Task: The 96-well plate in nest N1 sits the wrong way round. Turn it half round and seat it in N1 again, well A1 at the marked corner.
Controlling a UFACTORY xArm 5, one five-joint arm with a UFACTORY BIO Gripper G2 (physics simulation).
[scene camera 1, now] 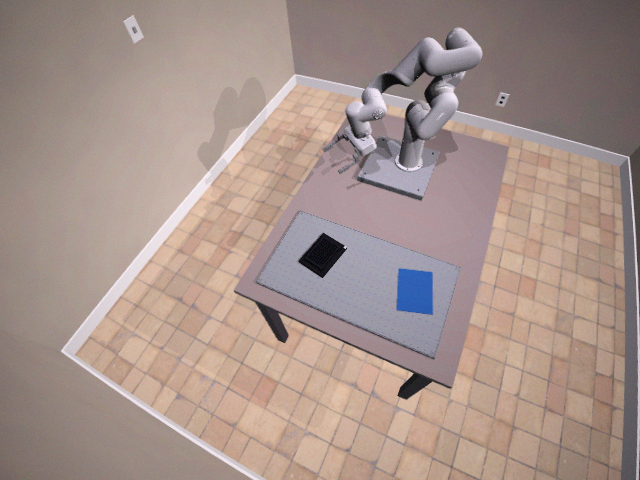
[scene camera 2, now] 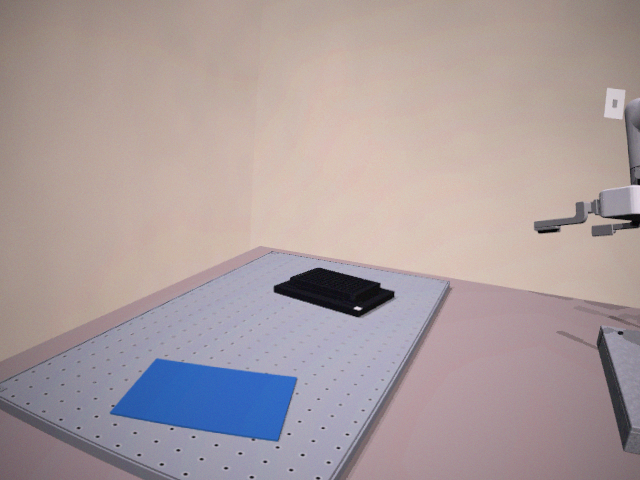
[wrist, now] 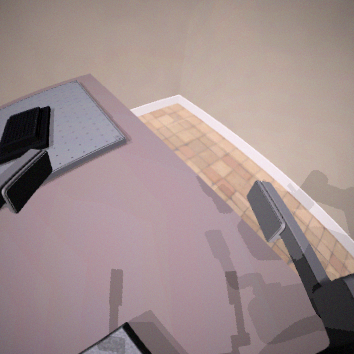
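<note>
The black 96-well plate (scene camera 1: 324, 251) (scene camera 2: 336, 281) (wrist: 21, 125) sits flat on the black nest N1 (scene camera 1: 311, 268) (scene camera 2: 315, 300). A white mark (scene camera 1: 345, 247) (scene camera 2: 357, 308) shows on one nest corner, on the side towards the robot base. Well A1 cannot be made out on the dark plate. My gripper (scene camera 1: 333, 159) (scene camera 2: 573, 228) (wrist: 148, 196) is open and empty. It is well apart from the plate, above the table beside the robot base, with its fingers pointing nearly level. In the wrist view the left finger is just below the nest.
A blue rectangle (scene camera 1: 415, 291) (scene camera 2: 206, 397) lies on the perforated grey board (scene camera 1: 361, 289) (scene camera 2: 330, 351) (wrist: 85, 125), at the other end from the nest. The robot's base plate (scene camera 1: 387, 180) (scene camera 2: 617, 382) stands on the table (scene camera 1: 449, 206) behind the board. A wall rises beside the table.
</note>
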